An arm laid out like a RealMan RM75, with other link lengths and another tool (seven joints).
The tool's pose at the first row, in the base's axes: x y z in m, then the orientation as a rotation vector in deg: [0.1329, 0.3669, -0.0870, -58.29, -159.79, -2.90]
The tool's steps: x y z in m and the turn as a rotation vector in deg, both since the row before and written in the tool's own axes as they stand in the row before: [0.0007, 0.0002, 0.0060, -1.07, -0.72, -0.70]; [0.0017, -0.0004, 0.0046, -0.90, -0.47, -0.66]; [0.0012, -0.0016, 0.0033, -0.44, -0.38, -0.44]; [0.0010, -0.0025, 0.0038, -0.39, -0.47, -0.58]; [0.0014, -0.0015, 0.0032, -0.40, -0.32, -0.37]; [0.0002, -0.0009, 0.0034, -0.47, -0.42, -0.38]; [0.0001, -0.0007, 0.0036, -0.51, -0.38, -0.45]
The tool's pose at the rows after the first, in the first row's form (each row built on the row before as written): [0.1316, 0.3680, -0.0928, -57.78, -161.07, -4.14]; [0.1295, 0.3692, -0.0971, -57.20, -162.05, -5.26]; [0.1272, 0.3690, -0.1002, -56.79, -162.73, -5.75]; [0.1245, 0.3681, -0.1039, -56.20, -163.55, -6.15]; [0.1222, 0.3681, -0.1069, -55.86, -164.12, -6.61]; [0.1212, 0.3679, -0.1103, -55.54, -164.80, -7.13]; [0.1204, 0.3678, -0.1139, -55.11, -165.49, -7.74]
